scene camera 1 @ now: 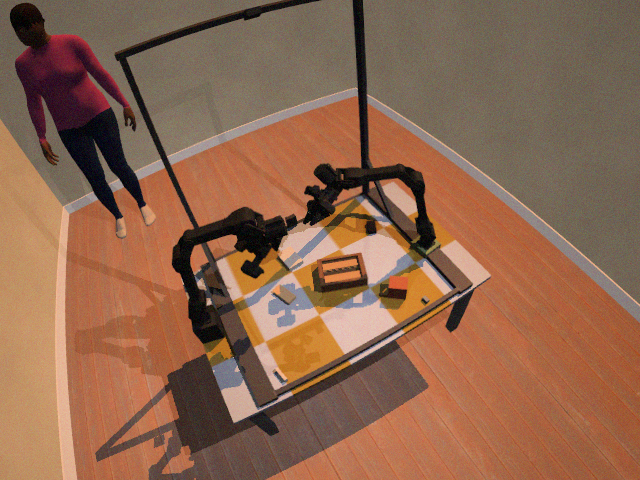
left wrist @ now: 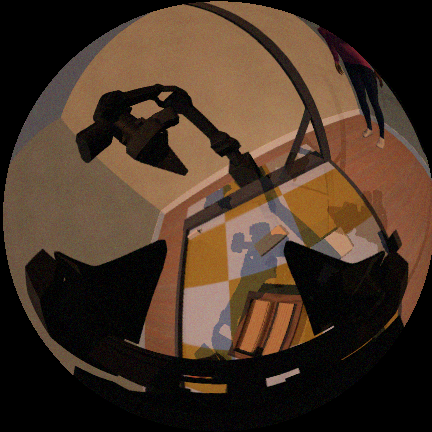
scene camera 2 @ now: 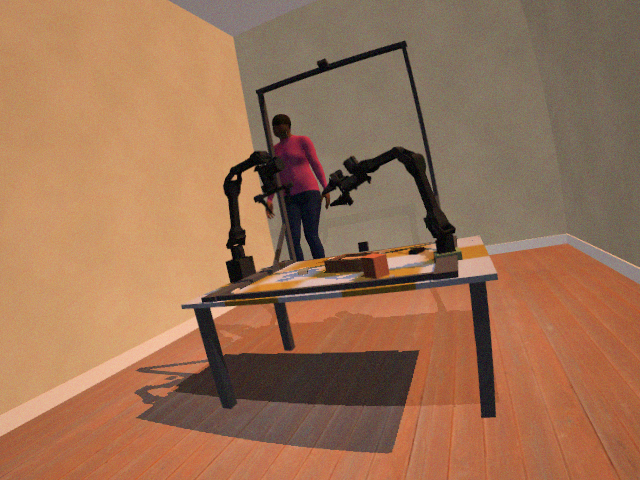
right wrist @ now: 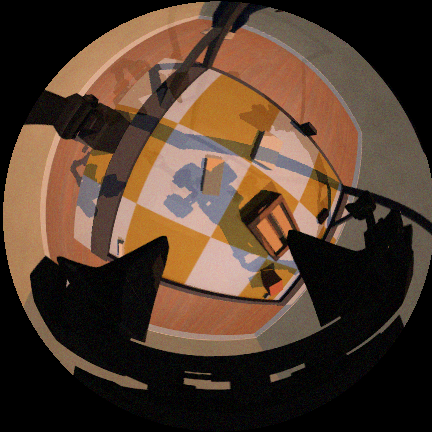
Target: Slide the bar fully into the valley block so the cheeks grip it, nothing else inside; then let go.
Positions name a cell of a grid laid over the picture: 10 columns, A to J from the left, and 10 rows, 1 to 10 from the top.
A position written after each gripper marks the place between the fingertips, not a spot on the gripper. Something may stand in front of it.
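A valley block (scene camera 1: F6) and a black frame (scene camera 1: D1) are in view. The left wrist view shows the valley block (left wrist: F9), and the right wrist view also shows the block (right wrist: G5). The left gripper (scene camera 1: E5) is open and holds nothing; the wrist views show the left gripper (left wrist: F6) and the left gripper (right wrist: I6). The right gripper (scene camera 1: E6) is open and holds nothing; the wrist views show the right gripper (left wrist: E5) and the right gripper (right wrist: F6).
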